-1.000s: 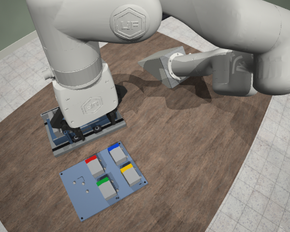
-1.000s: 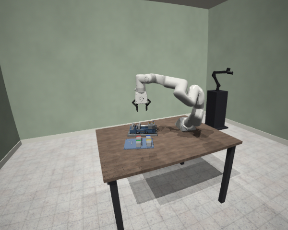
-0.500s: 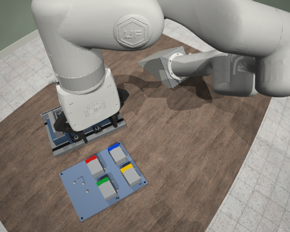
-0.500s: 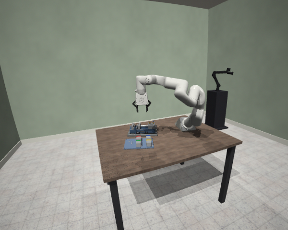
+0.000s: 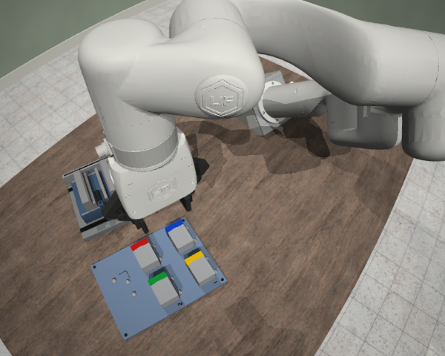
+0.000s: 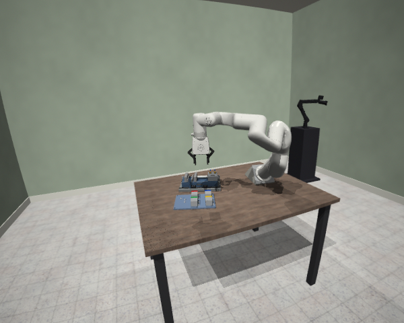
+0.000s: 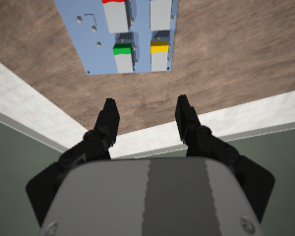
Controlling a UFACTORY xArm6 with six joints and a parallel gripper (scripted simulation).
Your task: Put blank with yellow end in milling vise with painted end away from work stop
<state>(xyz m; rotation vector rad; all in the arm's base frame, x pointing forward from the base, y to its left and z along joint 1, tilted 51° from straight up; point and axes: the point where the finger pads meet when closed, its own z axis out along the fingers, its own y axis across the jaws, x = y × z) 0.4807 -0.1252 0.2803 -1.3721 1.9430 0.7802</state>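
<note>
Right now the yellow-ended blank is 24 cm below my hand, 4 cm to the left of it and 2 cm behind it. The rest, counted from my hand: green-ended blank 24 cm below, 6 cm ahead, 2 cm to the left; then red-ended blank 24 cm below, 7 cm to the right, 4 cm ahead; then blue-ended blank 24 cm below, 5 cm to the right, 5 cm behind.
</note>
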